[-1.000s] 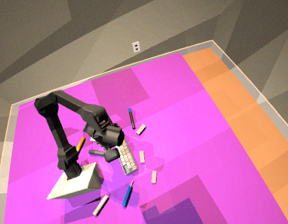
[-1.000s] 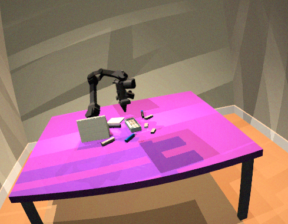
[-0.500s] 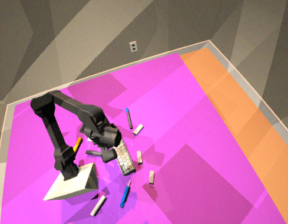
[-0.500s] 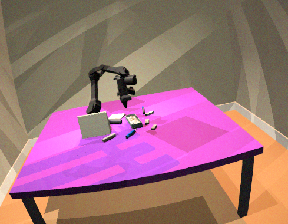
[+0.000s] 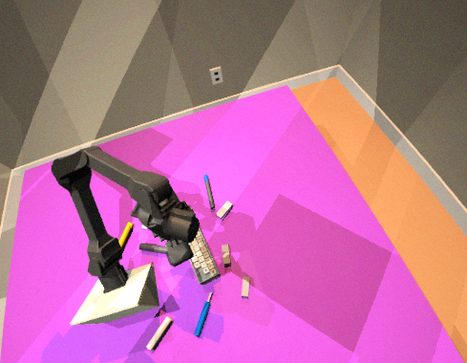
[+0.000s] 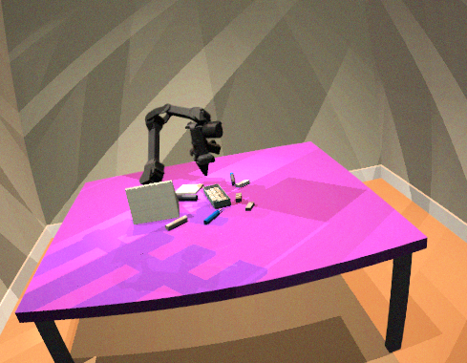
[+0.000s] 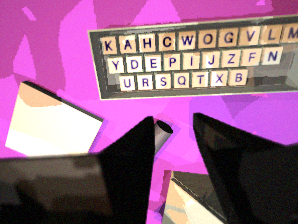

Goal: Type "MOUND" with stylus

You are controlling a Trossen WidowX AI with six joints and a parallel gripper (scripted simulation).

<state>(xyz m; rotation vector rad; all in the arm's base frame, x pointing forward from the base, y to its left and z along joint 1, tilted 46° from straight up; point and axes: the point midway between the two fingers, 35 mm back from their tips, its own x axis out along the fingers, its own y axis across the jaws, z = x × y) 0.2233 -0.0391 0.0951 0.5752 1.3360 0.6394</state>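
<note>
The blue stylus is 200 mm to the right of my gripper tip and 90 mm below it. Round my gripper tip: notepad (150 mm to the left, 90 mm below, 70 mm behind); then stylus tip (170 mm to the right, 90 mm below, 20 mm ahead); then M key (110 mm to the right, 80 mm below, 50 mm ahead).
</note>
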